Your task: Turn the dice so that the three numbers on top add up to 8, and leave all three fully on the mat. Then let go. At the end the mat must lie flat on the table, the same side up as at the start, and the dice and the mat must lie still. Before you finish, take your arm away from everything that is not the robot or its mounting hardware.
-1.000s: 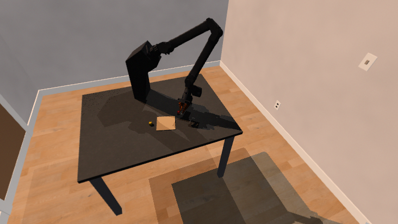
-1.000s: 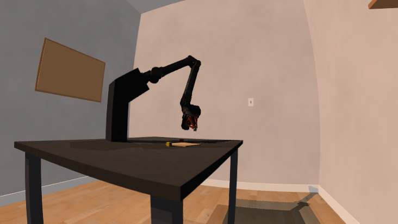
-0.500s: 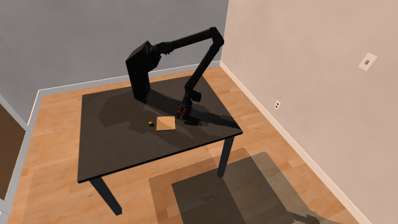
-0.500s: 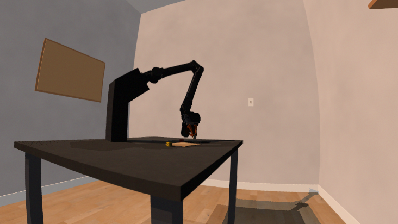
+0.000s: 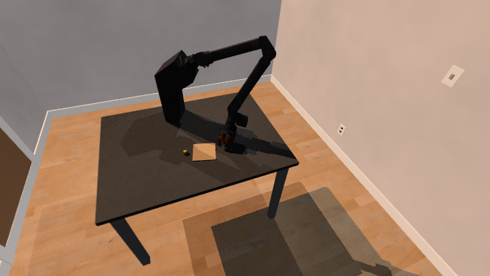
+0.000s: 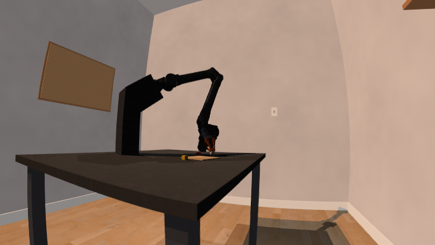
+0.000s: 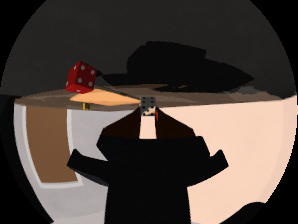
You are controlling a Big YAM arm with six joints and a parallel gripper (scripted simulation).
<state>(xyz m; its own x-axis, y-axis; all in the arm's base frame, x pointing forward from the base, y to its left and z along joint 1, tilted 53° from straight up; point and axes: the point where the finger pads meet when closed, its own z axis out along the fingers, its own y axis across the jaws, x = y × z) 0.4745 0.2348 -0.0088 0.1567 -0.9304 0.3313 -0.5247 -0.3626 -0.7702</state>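
My hand is 1 cm above the white die. Round my hand: yellow die 24 cm to the right, 3 cm below, 1 cm behind; then tan mat 12 cm to the right, 3 cm below; then red die 9 cm behind, 3 cm below, 1 cm to the right.
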